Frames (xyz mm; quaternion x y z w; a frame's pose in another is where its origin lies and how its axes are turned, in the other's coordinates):
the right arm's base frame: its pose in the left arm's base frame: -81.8 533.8 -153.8 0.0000 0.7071 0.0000 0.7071
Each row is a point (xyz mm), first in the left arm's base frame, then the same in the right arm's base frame.
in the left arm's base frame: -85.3 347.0 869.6
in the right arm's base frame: -1023.4 -186.8 -3.5
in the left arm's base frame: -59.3 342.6 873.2
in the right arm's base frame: -1027.0 -191.2 22.5
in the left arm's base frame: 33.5 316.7 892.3
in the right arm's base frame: -1046.1 -217.1 115.3
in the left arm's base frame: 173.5 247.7 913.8
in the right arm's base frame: -1067.6 -286.1 255.3
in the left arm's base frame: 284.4 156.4 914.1
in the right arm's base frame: -1067.9 -377.4 366.2
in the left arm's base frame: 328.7 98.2 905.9
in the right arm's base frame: -1059.7 -435.6 410.5
